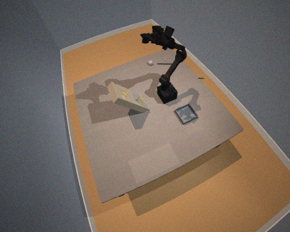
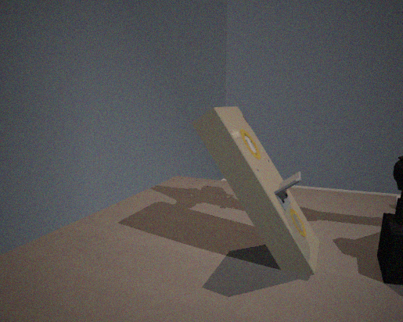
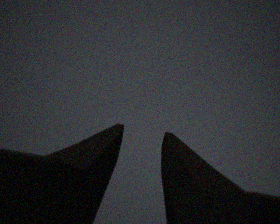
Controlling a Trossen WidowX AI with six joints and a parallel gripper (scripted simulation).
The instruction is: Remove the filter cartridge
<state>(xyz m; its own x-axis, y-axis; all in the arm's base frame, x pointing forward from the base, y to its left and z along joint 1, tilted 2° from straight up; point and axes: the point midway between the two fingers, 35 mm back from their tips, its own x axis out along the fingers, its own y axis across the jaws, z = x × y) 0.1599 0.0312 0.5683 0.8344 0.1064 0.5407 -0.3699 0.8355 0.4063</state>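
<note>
Now: the white round cartridge 210 mm ahead of my gripper tip and 460 mm below it. From my gripper tip the other things lie so: beige panel (160 mm ahead, 530 mm below); grey bracket (110 mm ahead, 550 mm below); grey tray (260 mm behind, 250 mm to the left, 690 mm below).
</note>
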